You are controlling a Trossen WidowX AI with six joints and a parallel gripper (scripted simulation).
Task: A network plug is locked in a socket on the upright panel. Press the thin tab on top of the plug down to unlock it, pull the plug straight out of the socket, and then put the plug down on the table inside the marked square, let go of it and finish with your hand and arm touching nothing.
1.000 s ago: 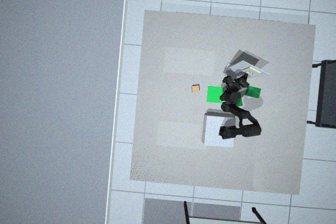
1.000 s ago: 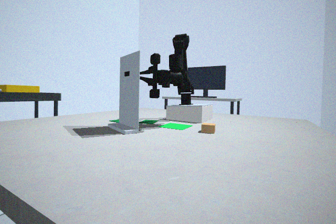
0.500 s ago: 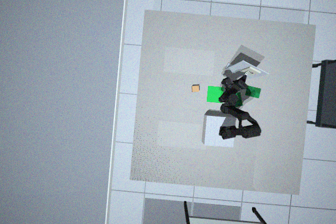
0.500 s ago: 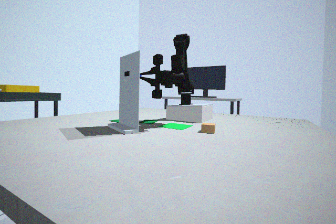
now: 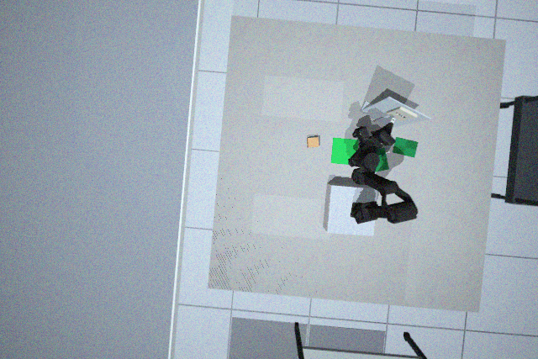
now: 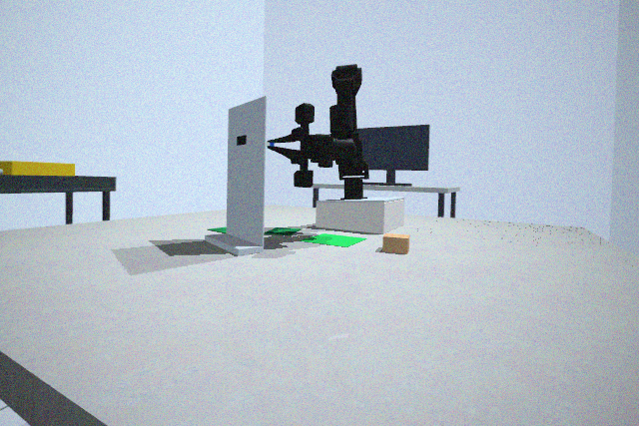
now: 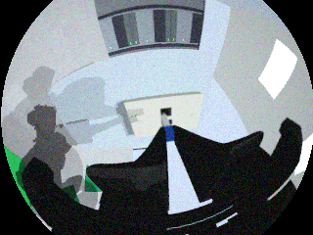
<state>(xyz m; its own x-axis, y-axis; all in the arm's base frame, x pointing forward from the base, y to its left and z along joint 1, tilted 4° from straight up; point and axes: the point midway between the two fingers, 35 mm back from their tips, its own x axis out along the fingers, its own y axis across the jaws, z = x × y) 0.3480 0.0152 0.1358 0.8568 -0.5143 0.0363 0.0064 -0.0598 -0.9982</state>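
My gripper tip is 220 mm above the green marked square, 130 mm past it and 100 mm to the right of it. Round my gripper tip: orange block 260 mm to the left, 200 mm below, 120 mm behind; then upright grey panel 80 mm below, 50 mm ahead, 30 mm to the right; then network plug 10 mm ahead.
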